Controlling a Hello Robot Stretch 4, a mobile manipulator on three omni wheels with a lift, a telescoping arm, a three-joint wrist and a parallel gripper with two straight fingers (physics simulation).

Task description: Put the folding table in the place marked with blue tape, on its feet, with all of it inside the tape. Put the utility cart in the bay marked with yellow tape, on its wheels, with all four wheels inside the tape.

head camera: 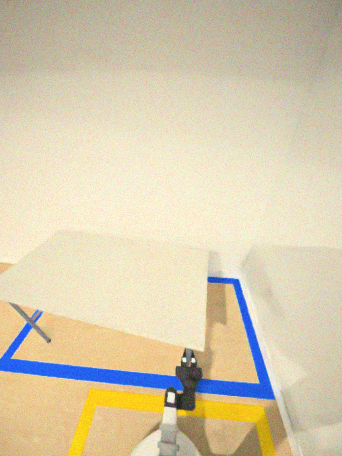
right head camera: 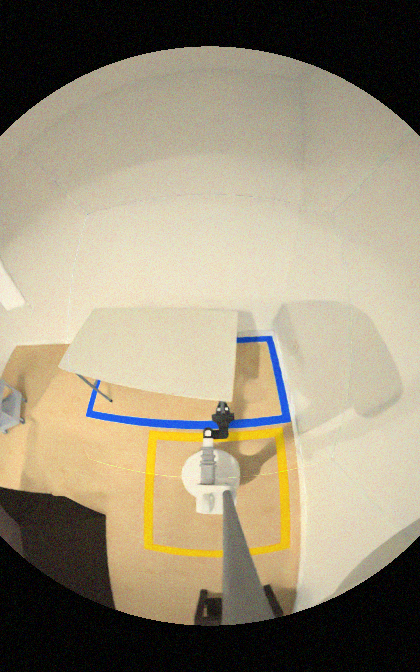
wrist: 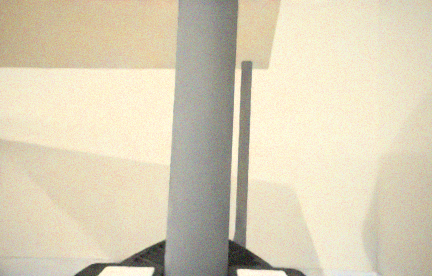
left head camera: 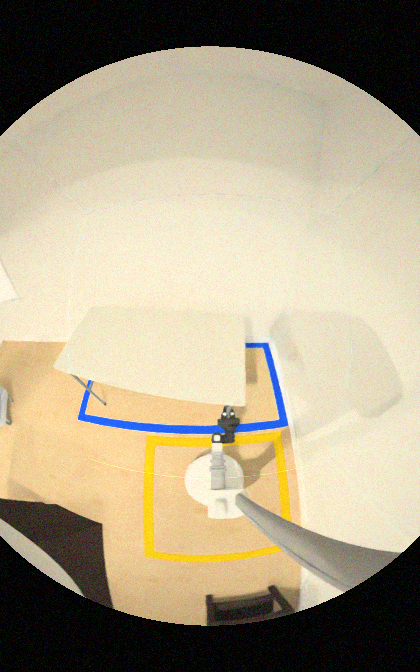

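Places are measured from the robot's base along level axes (x ahead, y left, z up), in millimetres.
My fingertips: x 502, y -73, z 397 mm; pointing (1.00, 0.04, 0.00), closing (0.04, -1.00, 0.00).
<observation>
Ahead of a thing's pixels: the offset from my fingertips to its top centre. "spot": to the spot under its first point.
The folding table shows its pale top @[spot: dx +149, dy +435, dz +313 mm] [head camera: 115,285] [left head camera: 165,355] [right head camera: 155,350], upright over the blue tape [head camera: 100,375] [left head camera: 175,429] [right head camera: 150,423]. Its left part reaches past the left tape line in these views; the visible left foot is inside that line. My gripper [head camera: 188,354] [left head camera: 228,411] [right head camera: 222,406] is shut on the near right leg @[spot: dx -66, dy -3, dz +71 mm] [wrist: 202,125], below the corner. Another leg @[spot: dx +441, dy -62, dz +74 mm] [wrist: 245,150] shows behind. Whether all feet touch the floor is hidden. The grey-blue utility cart [left head camera: 4,406] [right head camera: 11,407] is partly visible at the far left, outside the yellow tape [head camera: 125,400] [left head camera: 149,500] [right head camera: 149,500].
My white round base stands inside the yellow bay. A wall runs close along the right side, and another stands behind the table. A large dark object [left head camera: 60,545] [right head camera: 60,540] is at the lower left. Dark furniture [left head camera: 245,608] [right head camera: 212,607] stands beyond the yellow bay's bottom edge.
</observation>
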